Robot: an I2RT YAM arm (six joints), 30 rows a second.
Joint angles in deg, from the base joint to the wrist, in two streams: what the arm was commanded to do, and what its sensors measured. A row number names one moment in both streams.
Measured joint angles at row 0:
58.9 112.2 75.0 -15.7 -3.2 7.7
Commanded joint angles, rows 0 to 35:
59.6 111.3 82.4 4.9 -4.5 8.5
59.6 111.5 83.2 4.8 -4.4 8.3
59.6 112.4 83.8 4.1 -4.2 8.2
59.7 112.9 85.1 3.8 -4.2 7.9
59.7 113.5 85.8 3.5 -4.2 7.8
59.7 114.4 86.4 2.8 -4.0 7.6
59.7 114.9 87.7 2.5 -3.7 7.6
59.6 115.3 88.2 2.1 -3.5 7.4
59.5 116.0 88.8 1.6 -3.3 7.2
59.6 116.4 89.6 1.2 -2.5 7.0
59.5 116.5 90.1 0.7 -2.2 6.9
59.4 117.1 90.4 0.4 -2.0 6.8
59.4 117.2 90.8 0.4 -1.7 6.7
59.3 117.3 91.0 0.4 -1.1 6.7
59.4 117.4 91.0 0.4 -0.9 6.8
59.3 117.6 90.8 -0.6 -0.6 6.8
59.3 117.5 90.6 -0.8 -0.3 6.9
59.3 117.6 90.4 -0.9 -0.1 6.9
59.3 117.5 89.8 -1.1 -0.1 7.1
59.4 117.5 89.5 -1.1 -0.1 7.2
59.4 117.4 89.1 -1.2 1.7 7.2
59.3 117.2 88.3 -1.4 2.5 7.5
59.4 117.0 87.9 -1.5 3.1 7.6
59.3 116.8 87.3 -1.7 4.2 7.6
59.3 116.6 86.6 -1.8 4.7 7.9
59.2 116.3 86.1 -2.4 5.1 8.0
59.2 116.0 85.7 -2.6 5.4 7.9
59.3 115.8 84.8 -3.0 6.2 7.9
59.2 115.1 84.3 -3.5 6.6 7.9
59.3 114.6 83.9 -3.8 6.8 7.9
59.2 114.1 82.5 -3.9 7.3 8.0
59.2 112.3 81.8 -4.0 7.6 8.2
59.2 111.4 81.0 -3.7 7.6 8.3
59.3 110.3 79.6 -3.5 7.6 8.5
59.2 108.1 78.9 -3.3 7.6 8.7
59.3 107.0 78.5 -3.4 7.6 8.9
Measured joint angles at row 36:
59.4 114.6 79.3 -7.3 5.5 8.9
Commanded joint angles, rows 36 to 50:
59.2 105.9 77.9 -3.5 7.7 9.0
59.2 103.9 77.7 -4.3 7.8 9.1
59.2 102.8 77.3 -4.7 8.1 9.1
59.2 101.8 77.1 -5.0 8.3 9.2
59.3 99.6 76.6 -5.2 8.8 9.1
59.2 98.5 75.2 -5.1 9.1 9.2
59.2 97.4 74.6 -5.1 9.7 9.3
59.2 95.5 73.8 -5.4 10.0 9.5
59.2 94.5 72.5 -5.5 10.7 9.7
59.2 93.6 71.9 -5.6 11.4 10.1
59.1 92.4 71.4 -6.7 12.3 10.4
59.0 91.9 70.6 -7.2 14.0 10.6
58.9 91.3 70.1 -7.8 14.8 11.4
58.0 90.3 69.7 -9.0 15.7 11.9
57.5 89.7 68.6 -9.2 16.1 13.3
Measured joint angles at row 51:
59.0 91.6 71.1 -7.1 11.7 10.5
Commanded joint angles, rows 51 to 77:
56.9 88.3 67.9 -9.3 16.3 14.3
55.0 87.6 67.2 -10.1 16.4 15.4
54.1 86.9 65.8 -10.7 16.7 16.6
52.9 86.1 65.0 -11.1 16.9 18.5
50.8 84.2 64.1 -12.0 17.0 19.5
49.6 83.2 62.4 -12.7 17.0 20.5
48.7 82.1 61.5 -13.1 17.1 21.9
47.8 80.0 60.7 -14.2 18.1 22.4
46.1 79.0 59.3 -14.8 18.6 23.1
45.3 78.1 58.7 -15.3 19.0 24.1
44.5 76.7 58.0 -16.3 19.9 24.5
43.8 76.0 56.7 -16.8 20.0 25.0
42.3 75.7 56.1 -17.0 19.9 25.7
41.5 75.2 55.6 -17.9 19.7 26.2
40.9 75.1 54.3 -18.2 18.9 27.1
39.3 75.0 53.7 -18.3 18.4 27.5
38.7 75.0 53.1 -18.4 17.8 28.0
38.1 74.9 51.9 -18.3 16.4 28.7
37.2 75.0 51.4 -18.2 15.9 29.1
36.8 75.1 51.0 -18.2 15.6 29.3
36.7 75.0 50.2 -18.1 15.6 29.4
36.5 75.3 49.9 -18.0 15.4 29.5
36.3 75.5 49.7 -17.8 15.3 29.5
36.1 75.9 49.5 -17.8 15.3 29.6
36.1 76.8 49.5 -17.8 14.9 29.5
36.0 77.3 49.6 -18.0 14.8 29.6
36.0 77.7 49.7 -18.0 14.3 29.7
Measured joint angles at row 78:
36.3 76.9 49.2 -18.8 15.2 28.5
